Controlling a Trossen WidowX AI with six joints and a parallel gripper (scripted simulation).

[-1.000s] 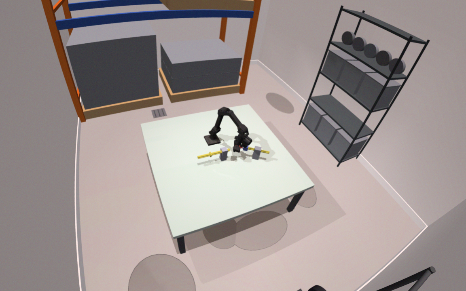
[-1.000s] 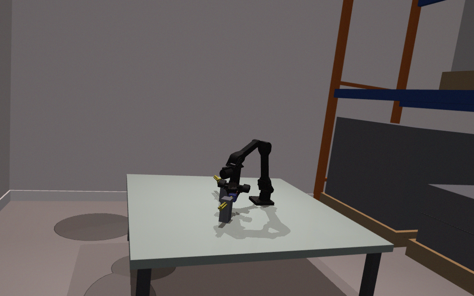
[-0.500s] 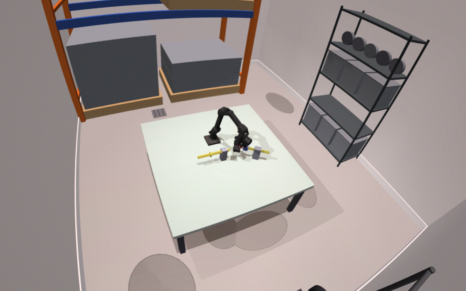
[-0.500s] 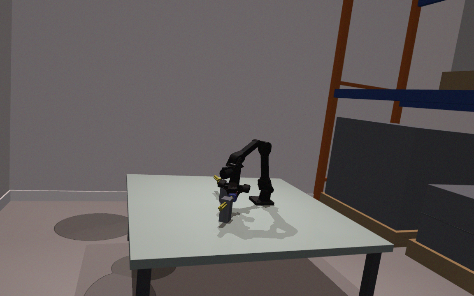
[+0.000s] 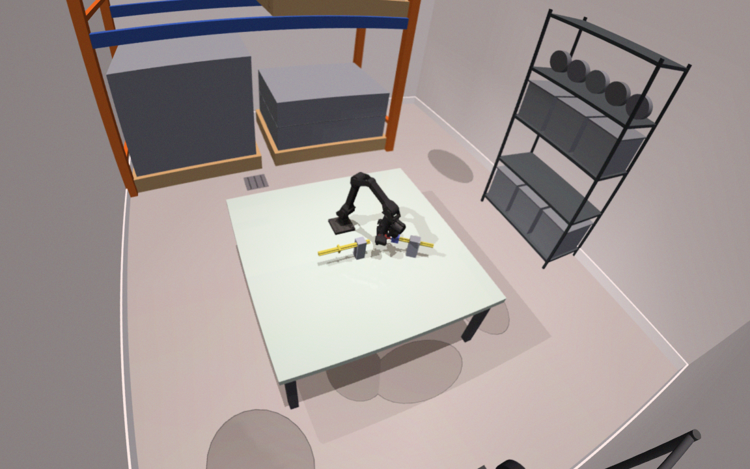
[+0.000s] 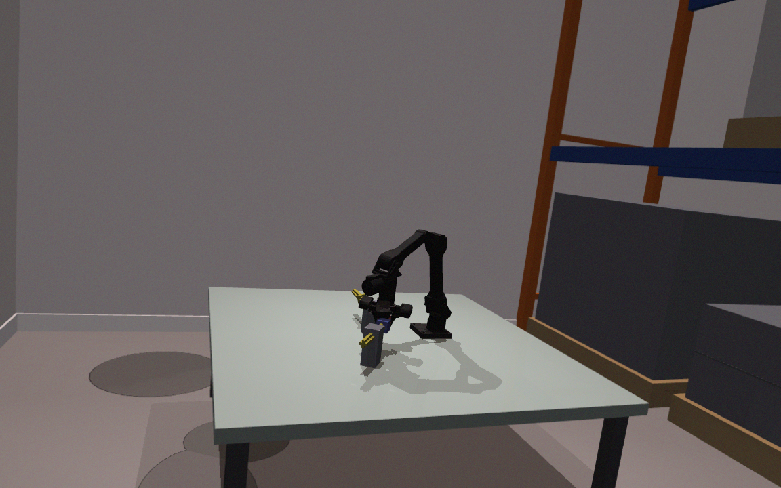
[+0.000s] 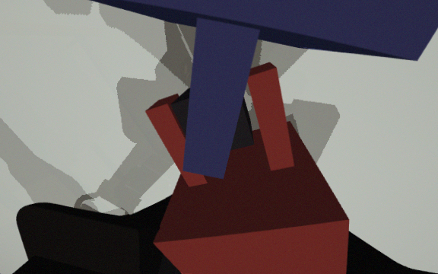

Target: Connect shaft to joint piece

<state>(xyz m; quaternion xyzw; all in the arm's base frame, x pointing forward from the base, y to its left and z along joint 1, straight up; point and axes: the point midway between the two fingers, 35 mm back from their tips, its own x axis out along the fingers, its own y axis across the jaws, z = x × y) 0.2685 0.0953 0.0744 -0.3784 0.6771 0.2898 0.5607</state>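
My gripper tip is 4 cm below the red joint piece, 3 cm to the right of it and 1 cm short of it.
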